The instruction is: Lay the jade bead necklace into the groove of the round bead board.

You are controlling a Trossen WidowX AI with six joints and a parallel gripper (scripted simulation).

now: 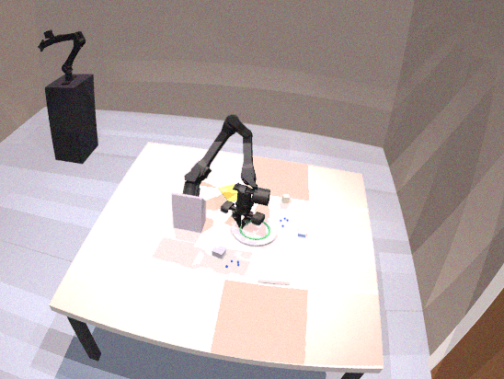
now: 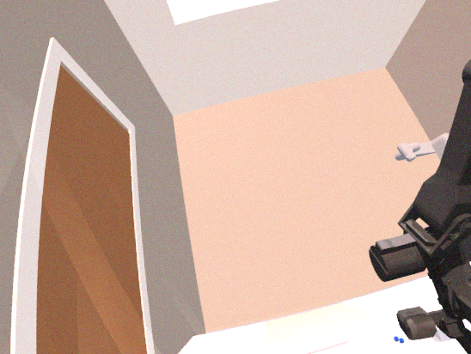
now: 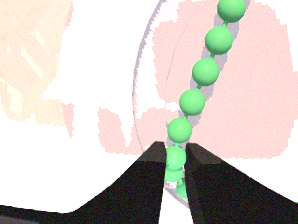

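Right now my gripper tip is 6 cm short of the round white bead board and 1 cm to the right of it. Also, from my gripper tip: yellow sheet 8 cm behind, 26 cm to the left, 1 cm below; blue block 27 cm ahead, 3 cm to the left, 1 cm below; cream block 18 cm ahead, 25 cm to the left.
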